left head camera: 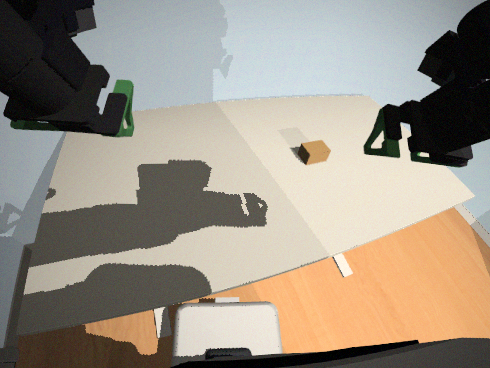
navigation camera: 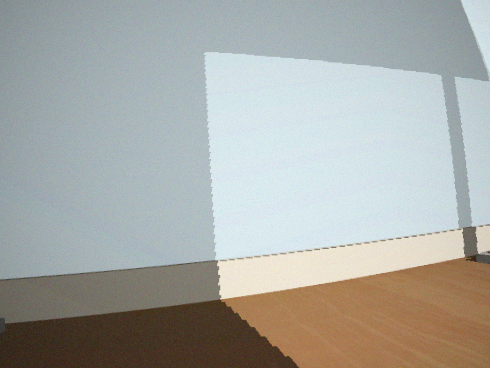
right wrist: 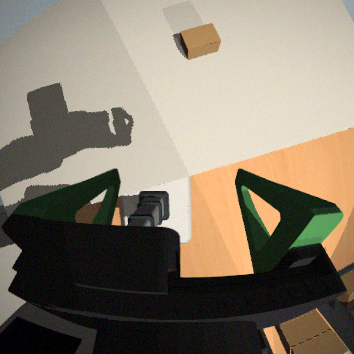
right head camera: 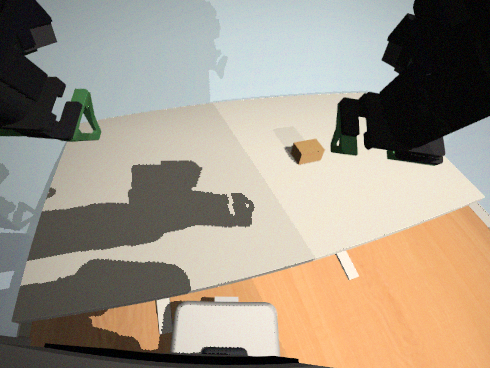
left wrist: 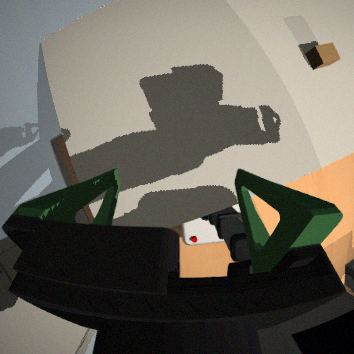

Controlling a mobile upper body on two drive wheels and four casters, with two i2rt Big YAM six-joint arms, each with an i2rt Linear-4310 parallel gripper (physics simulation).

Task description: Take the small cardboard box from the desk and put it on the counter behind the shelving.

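Places are measured from the left arm's base along level axes (x ahead, y left, z up), in centimetres.
Pixels of known places: left gripper, fingertip midpoint: [left head camera: 100,129] [right head camera: 73,133] [left wrist: 177,175]; right gripper, fingertip midpoint: [left head camera: 388,153] [right wrist: 177,174] [right head camera: 360,151].
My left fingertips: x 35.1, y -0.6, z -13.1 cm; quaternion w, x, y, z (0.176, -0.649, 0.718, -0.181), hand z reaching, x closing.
Behind a point stands the place of what it marks.
The small cardboard box [left head camera: 316,152] @(y -49.6, x 63.3, z -41.0 cm) [right head camera: 308,151] @(y -49.5, x 63.4, z -41.0 cm) [left wrist: 327,53] @(y -50.0, x 65.5, z -41.0 cm) [right wrist: 201,41] @(y -50.6, x 64.2, z -41.0 cm) rests on the pale desk [left head camera: 375,200] @(y -68.6, x 47.2, z -46.0 cm) [right head camera: 380,200] @(y -72.3, x 47.6, z -46.0 cm) [left wrist: 110,85] @(y 17.2, x 59.3, z -46.0 cm) [right wrist: 250,100] @(y -64.0, x 49.9, z -46.0 cm), right of the middle and toward the far edge in the head views. My right gripper [left head camera: 410,158] [right head camera: 377,154] @(y -44.7, x 33.6, z -14.0 cm) [right wrist: 177,174] @(y -44.7, x 33.6, z -14.0 cm) is open and empty, to the right of the box and apart from it in the head views. My left gripper [left head camera: 70,131] [right head camera: 42,137] [left wrist: 177,175] @(y -0.6, x 35.1, z -13.1 cm) is open and empty, over the desk's left side, far from the box. The counter and shelving do not show.
The white mobile base [left head camera: 227,327] @(y -22.3, x 19.9, z -115.0 cm) [right head camera: 225,327] @(y -22.5, x 19.5, z -115.0 cm) is at the desk's near edge. A desk foot [left head camera: 343,265] [right head camera: 347,265] shows past that edge on the wooden floor [left head camera: 410,280] @(y -161.1, x 40.4, z -140.9 cm). A pale wall [navigation camera: 325,160] @(y -42.7, x 111.1, z -109.5 cm) stands beyond. Larger brown boxes [right wrist: 312,332] @(y -167.4, x -133.2, z -91.7 cm) show at the right wrist view's lower right.
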